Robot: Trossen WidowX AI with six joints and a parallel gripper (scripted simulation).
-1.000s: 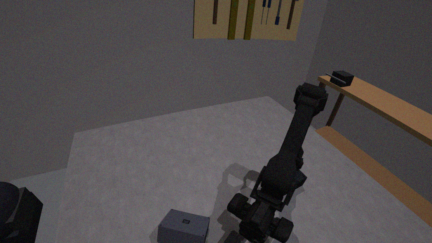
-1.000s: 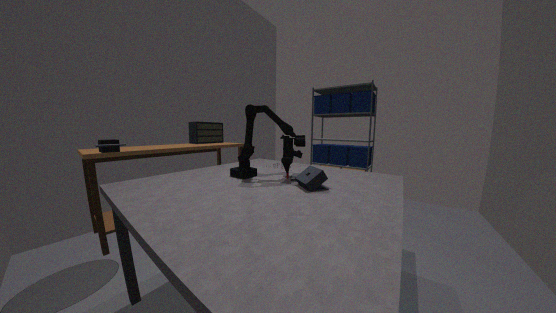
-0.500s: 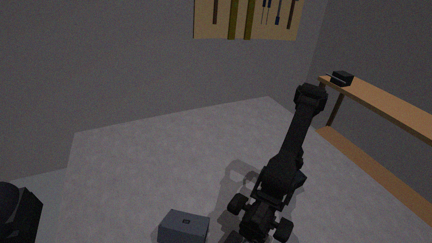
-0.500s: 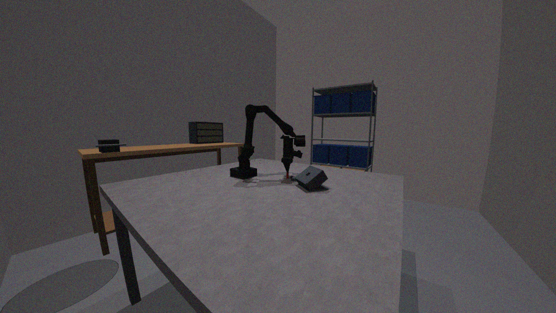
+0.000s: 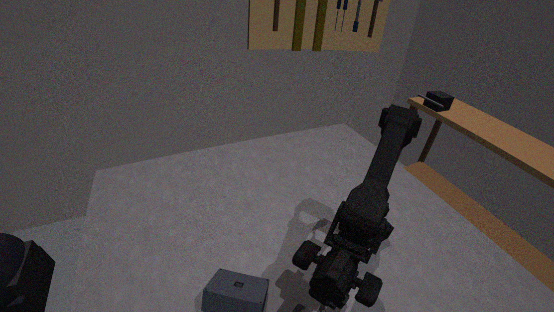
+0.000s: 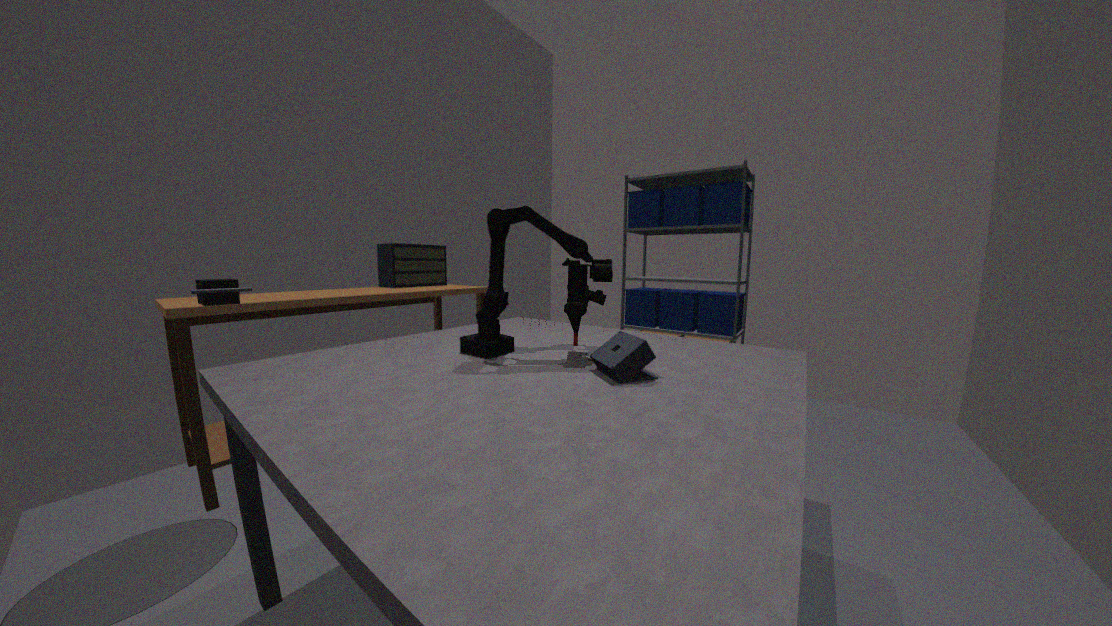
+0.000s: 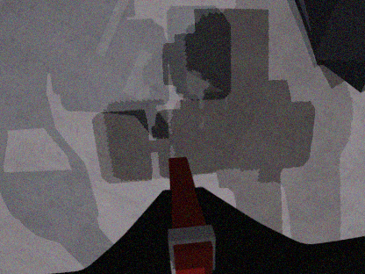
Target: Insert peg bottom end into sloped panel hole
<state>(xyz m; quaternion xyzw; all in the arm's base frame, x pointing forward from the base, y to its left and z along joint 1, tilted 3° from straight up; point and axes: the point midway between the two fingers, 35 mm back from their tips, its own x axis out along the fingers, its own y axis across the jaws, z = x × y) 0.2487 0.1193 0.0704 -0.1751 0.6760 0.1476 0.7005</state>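
Now: gripper tip 19 cm short of the panel block, 9 cm to the left of it and 3 cm above it. From my gripper tip the other things lie so: square peg: 2 cm above.
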